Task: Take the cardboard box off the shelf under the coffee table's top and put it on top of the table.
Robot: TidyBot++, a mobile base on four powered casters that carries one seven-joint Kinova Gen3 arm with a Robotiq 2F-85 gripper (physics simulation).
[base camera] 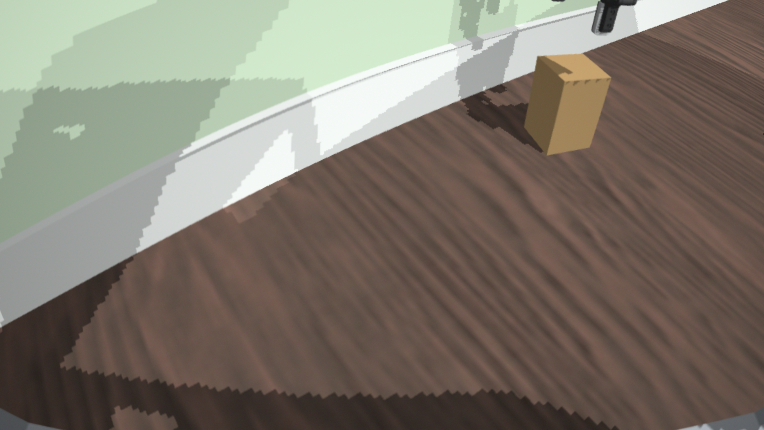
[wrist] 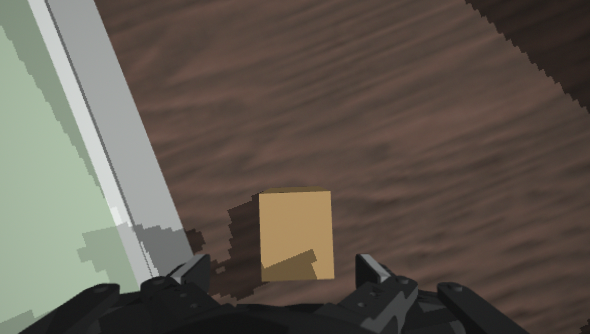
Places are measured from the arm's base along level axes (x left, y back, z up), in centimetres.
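Pixels of known places: gripper, between the fingertips: (base camera: 577, 16) (wrist: 283, 270).
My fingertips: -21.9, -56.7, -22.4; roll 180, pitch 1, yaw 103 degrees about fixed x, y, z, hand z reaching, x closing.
Behind a point stands the place of what it marks, as x, y, z.
A tan cardboard box (base camera: 579, 114) {-23.5, -53.1, -33.8} (wrist: 297, 227) {-23.4, -56.1, -28.7} stands upright on the brown wood-grain floor (base camera: 374, 256) {1.3, -37.3, -39.6} (wrist: 400, 125) {-37.0, -45.5, -39.6}, close to the white baseboard. My gripper (base camera: 580, 11) {-22.0, -56.7, -22.4} (wrist: 283, 270) {-22.0, -56.7, -22.4} is open and empty, above the box. In the wrist view the box's top lies between the two fingers and a little ahead of them, with room on both sides, and a shadow falls across its near part. In the base view one fingertip shows at the top edge, and the rest of the gripper is mostly cut off. The coffee table and its shelf cannot be made out.
A white baseboard (base camera: 384, 101) {0.1, -56.8, -35.1} (wrist: 122, 115) {-29.8, -77.7, -35.9} runs along the foot of a pale green wall (base camera: 342, 37) {4.4, -55.4, -25.5} (wrist: 35, 165) {-24.1, -75.3, -25.5}, beside the box. In the wrist view it is on the left, near the left finger. Jagged dark shadows lie on the floor and wall.
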